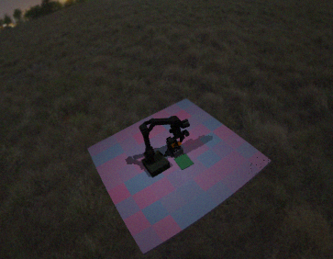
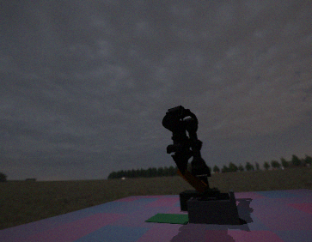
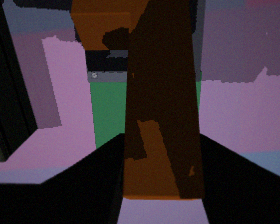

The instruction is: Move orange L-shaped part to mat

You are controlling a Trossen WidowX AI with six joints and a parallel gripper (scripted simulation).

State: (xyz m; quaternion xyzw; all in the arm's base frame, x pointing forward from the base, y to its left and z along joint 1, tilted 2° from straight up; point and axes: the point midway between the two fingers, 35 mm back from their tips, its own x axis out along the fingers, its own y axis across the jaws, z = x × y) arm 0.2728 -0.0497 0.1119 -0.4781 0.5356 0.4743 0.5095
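Right now the green mat is 20 mm behind my gripper tip, 70 mm to the right of it and 170 mm below it. From my gripper tip the other things lie so: orange L-shaped part (10 mm behind, 40 mm to the left, 30 mm below).
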